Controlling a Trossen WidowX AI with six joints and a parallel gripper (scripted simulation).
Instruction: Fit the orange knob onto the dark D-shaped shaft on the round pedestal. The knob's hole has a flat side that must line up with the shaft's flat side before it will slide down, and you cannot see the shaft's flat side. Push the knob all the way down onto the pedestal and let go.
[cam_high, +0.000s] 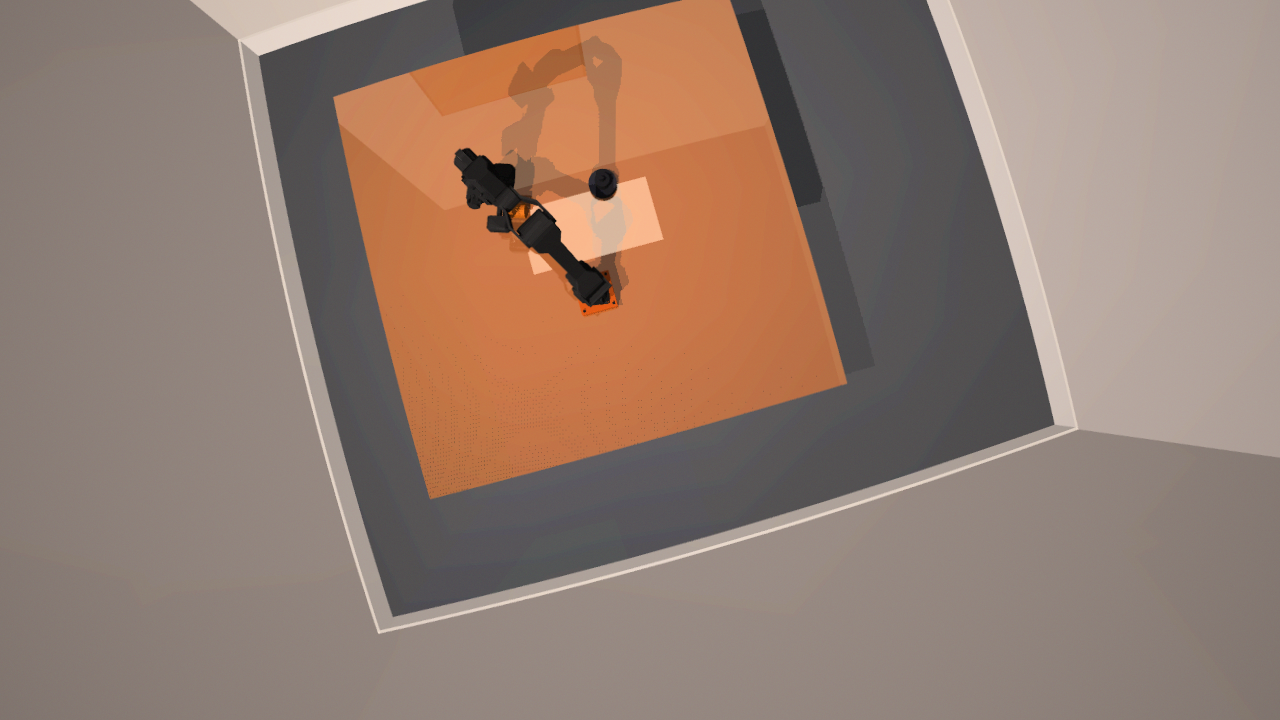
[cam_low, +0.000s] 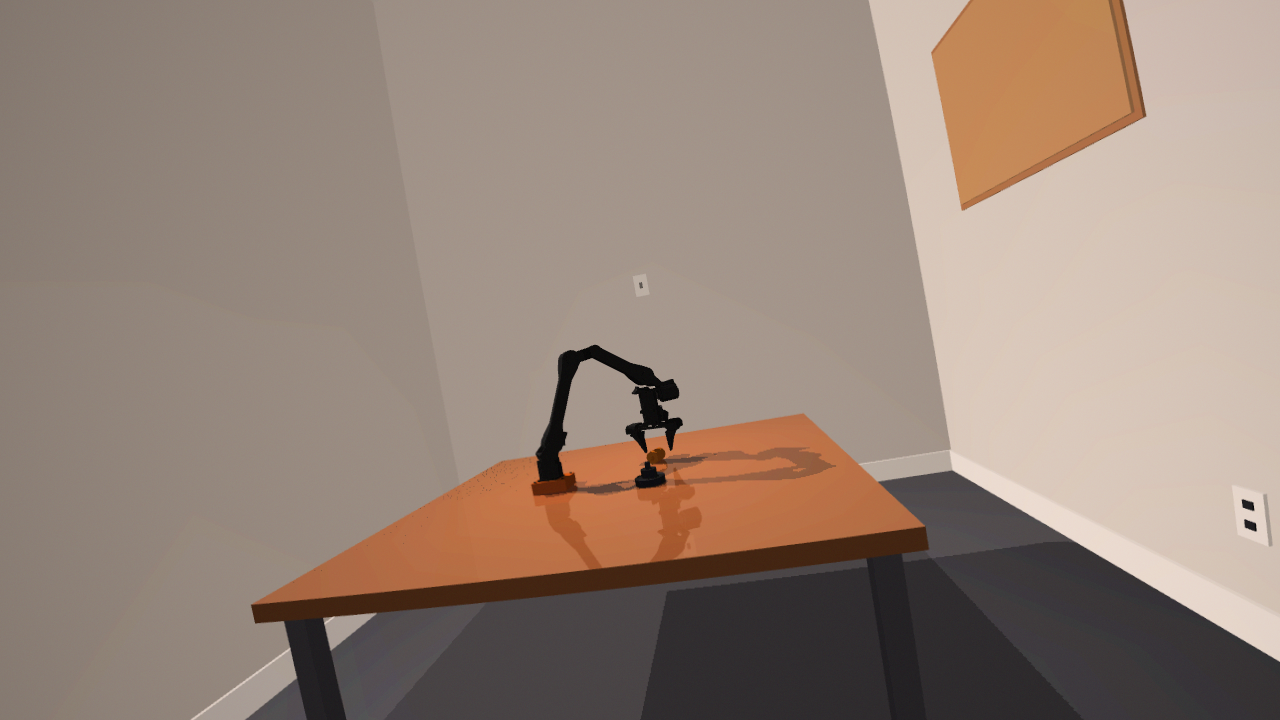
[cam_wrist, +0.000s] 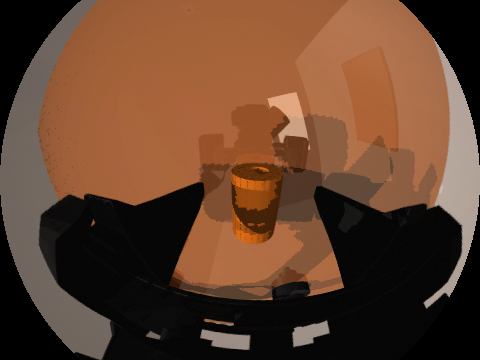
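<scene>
Now: the orange knob 10 mm behind my gripper tip, 20 mm to the right of it and 10 mm below it. The rest, counted from my gripper tip: dark round pedestal: 50 mm ahead, 280 mm to the right.
</scene>
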